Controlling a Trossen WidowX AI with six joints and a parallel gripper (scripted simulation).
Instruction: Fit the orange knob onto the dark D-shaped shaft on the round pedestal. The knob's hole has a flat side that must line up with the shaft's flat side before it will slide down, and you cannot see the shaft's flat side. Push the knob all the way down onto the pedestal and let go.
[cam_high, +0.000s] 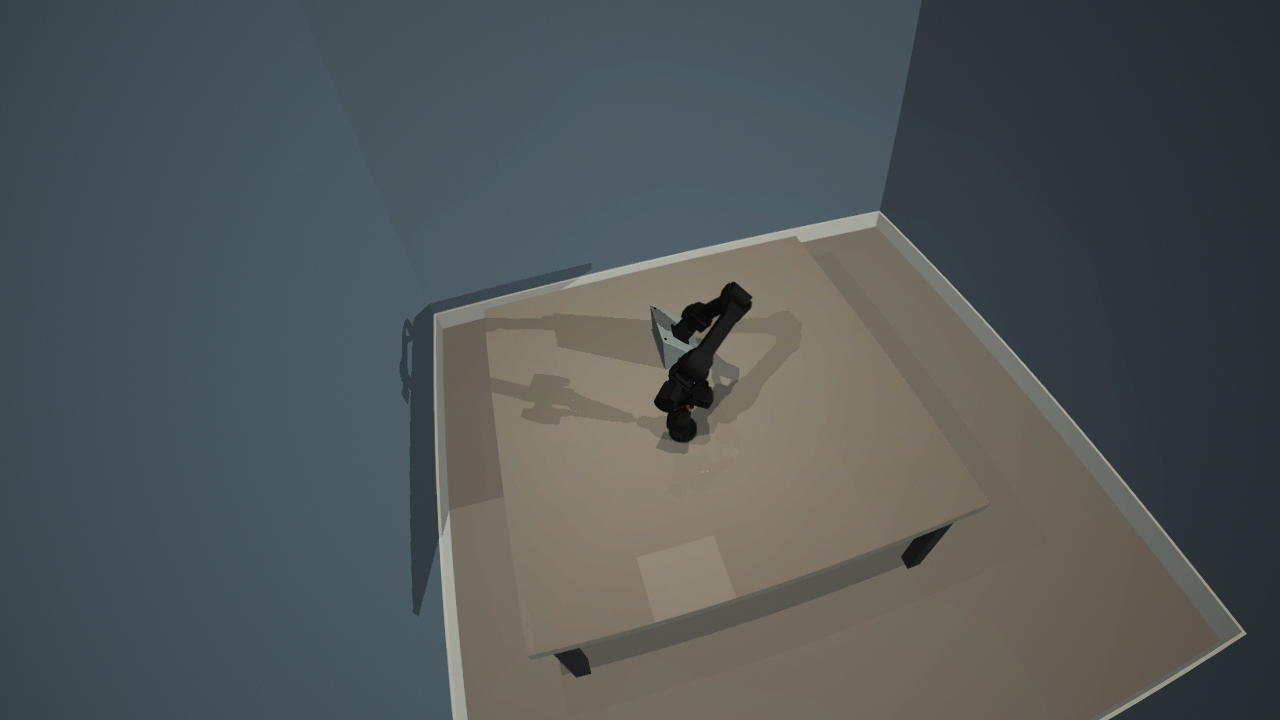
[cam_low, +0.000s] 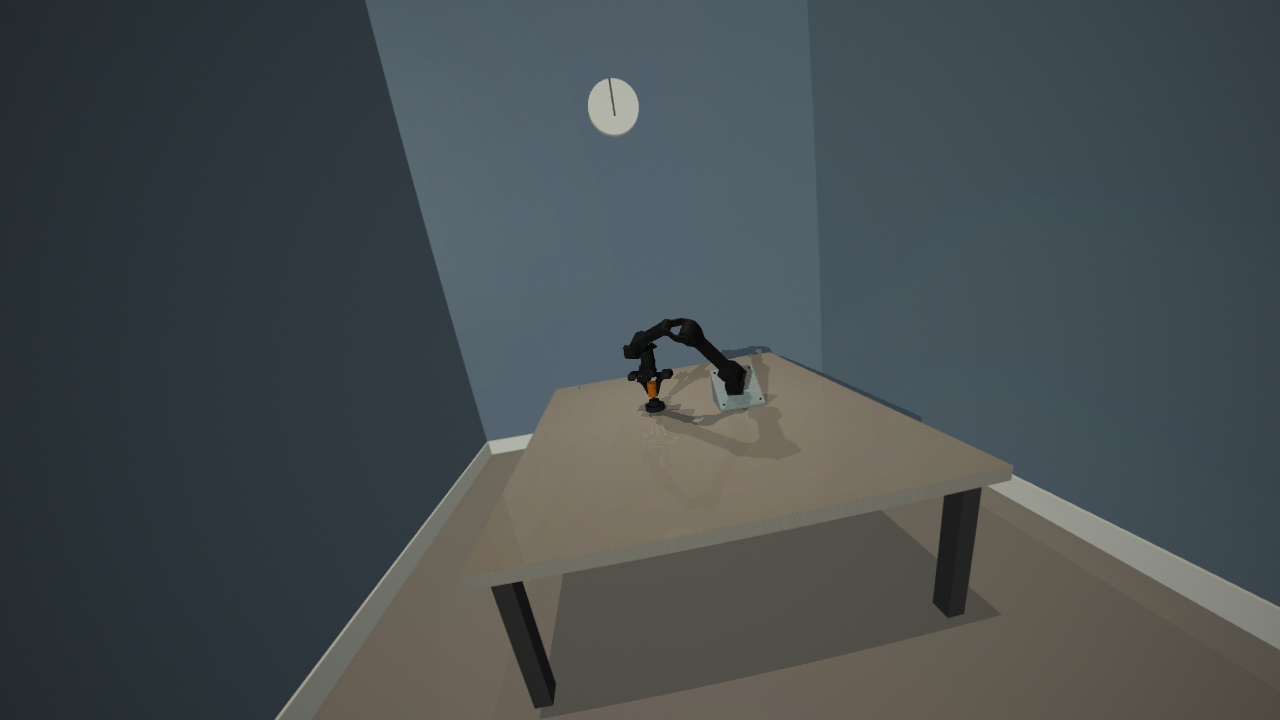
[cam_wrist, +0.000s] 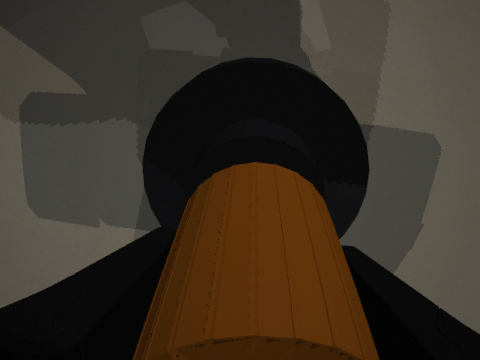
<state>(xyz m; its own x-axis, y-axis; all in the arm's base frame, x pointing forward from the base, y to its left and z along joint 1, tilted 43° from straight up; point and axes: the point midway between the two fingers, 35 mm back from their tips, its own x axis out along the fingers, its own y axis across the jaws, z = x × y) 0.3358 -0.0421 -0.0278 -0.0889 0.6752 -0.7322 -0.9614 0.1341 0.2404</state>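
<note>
My gripper tip is now 20 mm below the orange knob. Round my gripper tip: dark round pedestal (40 mm below).
</note>
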